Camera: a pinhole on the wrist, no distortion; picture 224 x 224 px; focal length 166.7 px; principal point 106.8 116.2 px. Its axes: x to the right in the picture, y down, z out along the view. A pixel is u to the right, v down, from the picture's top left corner.
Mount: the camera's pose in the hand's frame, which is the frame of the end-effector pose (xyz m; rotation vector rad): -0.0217 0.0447 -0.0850 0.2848 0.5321 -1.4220
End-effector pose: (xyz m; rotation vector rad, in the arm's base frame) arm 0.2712 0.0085 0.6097 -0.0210 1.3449 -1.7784
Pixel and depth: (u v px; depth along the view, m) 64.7 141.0 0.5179
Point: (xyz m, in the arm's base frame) 0.3337 -0.3954 0.7843
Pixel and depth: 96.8 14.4 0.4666
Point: 0.4573 -0.1239 1.0193
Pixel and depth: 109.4 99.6 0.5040
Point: 0.2932 -0.2645 0.9141
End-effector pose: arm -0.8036 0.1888 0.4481 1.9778 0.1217 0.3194
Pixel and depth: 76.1 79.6 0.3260
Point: -0.7703 0.0074 0.2844
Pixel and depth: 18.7 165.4 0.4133
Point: -0.5528 -0.1130 0.3759
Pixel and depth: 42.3 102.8 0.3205
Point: -0.7294 -0.0297 0.3408
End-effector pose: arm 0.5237 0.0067 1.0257 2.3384 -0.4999 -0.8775
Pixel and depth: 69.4 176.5 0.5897
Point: 0.4260 -0.2437 0.5467
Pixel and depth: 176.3 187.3 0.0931
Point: 0.5745 0.0216 1.0089
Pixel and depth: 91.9 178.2 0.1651
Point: 0.5356 -0.0385 0.9505
